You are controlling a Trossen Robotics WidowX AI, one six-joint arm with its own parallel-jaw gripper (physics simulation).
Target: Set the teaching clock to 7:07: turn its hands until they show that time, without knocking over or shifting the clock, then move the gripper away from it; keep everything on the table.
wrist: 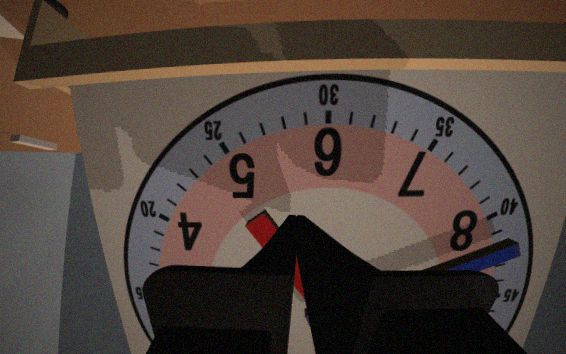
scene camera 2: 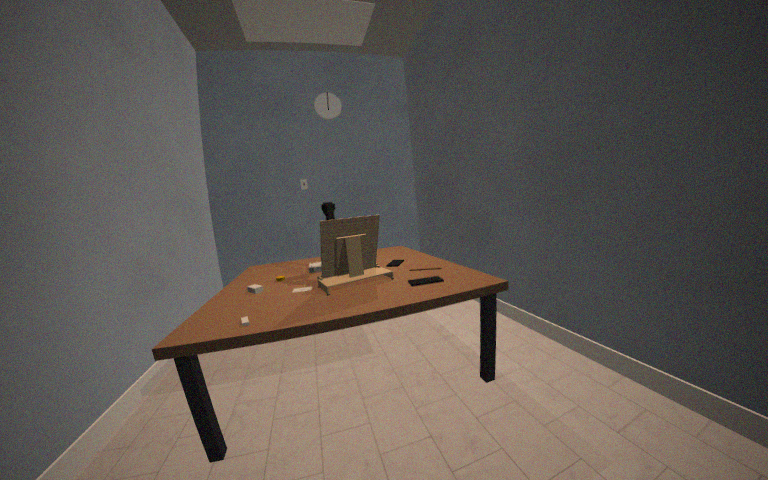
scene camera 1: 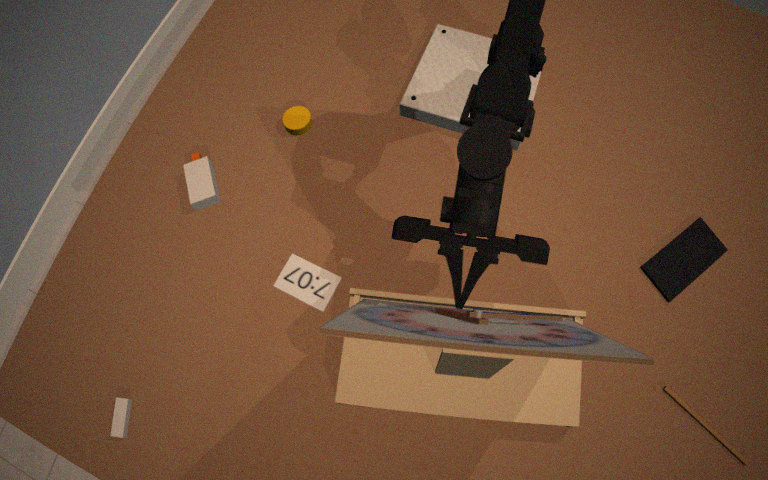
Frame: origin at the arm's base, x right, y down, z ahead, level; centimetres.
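Seen in the pictures: gripper, fingertip midpoint: (wrist: 295,222) (scene camera 2: 346,256) (scene camera 1: 459,308).
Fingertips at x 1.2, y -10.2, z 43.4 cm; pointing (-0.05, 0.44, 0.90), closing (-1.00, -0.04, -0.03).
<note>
Offsets run from my fingertips to a thing's top centre.
The teaching clock (scene camera 1: 617,352) (scene camera 2: 368,243) (wrist: 345,225) stands upright on its wooden stand. In the wrist view its face appears upside down. The short red hand @[dy -6.7, dx -0.3, dz +1.7 cm] (wrist: 261,229) points between 4 and 5, nearer 5. The long blue hand (wrist: 487,257) points between 8 and 9, a little past the 40 mark. My gripper (scene camera 1: 459,307) (wrist: 295,222) is shut and empty, with its tips close in front of the dial. They overlap the red hand in the wrist view; contact cannot be told. The fingers hide the hub. The card @[dy +12.8, dx +23.0, dz -1.9 cm] (scene camera 1: 300,274) (scene camera 2: 302,289) reads 7:07.
A yellow disc @[dy +11.0, dx +33.3, dz -29.2 cm] (scene camera 1: 297,118) (scene camera 2: 280,278), a white box @[dy +10.1, dx +46.3, dz -14.6 cm] (scene camera 1: 199,181) (scene camera 2: 254,288) and a small white block @[dy +11.7, dx +45.4, dz +26.6 cm] (scene camera 1: 119,417) (scene camera 2: 244,320) lie on the clock's left in scene camera 1. A black slab @[dy +12.1, dx -35.3, dz -19.2 cm] (scene camera 1: 683,259) (scene camera 2: 395,262) and a thin stick @[dy +12.2, dx -41.0, dz +6.7 cm] (scene camera 1: 704,425) (scene camera 2: 424,269) lie on its right.
</note>
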